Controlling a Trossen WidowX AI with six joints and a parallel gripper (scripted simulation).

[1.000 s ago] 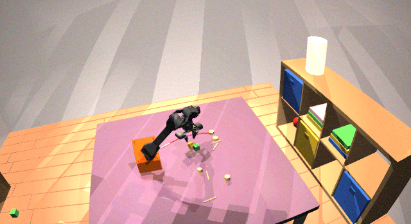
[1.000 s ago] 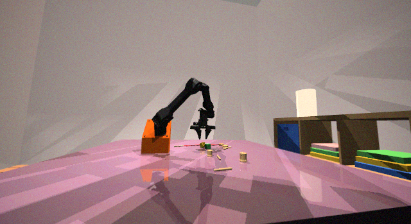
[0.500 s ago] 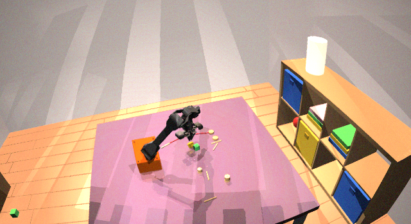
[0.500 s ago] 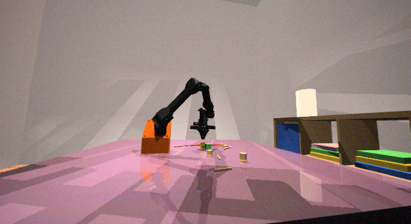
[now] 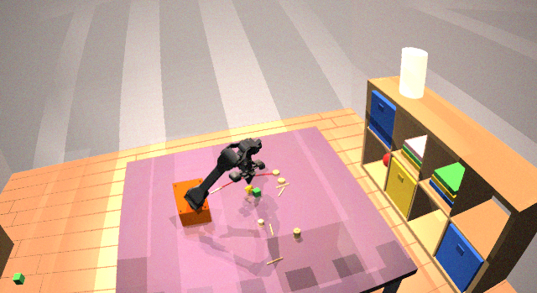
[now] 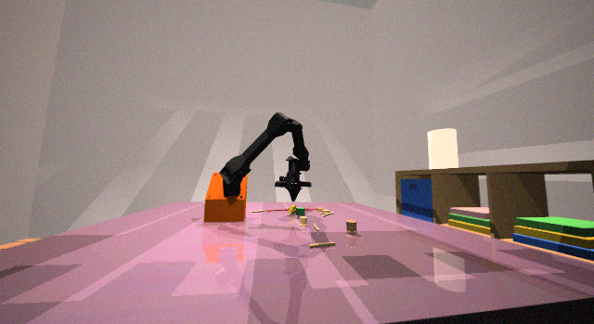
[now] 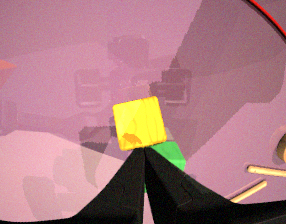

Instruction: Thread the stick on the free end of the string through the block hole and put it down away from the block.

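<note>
The yellow wooden block is 40 mm below my gripper tip. The rest, counted from my gripper tip: green cube (40 mm below, 30 mm to the right, 30 mm ahead); then thin wooden stick (150 mm behind, 90 mm to the left, 60 mm below); then round wooden button (180 mm ahead, 100 mm to the left, 50 mm below).
</note>
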